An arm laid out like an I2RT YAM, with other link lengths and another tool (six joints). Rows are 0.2 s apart.
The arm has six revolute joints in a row. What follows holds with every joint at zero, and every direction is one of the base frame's.
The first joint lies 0.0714 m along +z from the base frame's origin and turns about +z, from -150 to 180 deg.
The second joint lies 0.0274 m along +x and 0.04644 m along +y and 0.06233 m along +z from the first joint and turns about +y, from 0 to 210 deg.
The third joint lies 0.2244 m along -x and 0.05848 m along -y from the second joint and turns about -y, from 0 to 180 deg.
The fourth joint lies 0.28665 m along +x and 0.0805 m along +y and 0.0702 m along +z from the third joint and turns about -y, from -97 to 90 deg.
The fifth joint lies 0.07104 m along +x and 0.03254 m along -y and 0.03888 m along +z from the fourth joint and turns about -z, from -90 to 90 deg.
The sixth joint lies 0.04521 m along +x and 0.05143 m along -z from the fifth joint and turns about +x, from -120 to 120 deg.
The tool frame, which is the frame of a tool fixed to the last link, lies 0.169 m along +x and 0.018 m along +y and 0.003 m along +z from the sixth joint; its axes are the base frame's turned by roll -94.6, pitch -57.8 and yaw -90 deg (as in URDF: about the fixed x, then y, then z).
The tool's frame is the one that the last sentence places.
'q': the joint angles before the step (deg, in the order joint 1, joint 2, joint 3, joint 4, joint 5, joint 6). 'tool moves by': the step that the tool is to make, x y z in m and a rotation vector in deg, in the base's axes. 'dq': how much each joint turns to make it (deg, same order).
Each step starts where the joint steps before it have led.
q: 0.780 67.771 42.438 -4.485 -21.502 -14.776
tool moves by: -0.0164 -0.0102 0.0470 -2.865 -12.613 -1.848
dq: 0.003 -14.682 -9.014 6.171 2.917 -2.153
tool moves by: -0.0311 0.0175 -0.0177 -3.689 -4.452 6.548
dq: 0.192 -8.527 -9.758 3.534 -5.000 -5.823
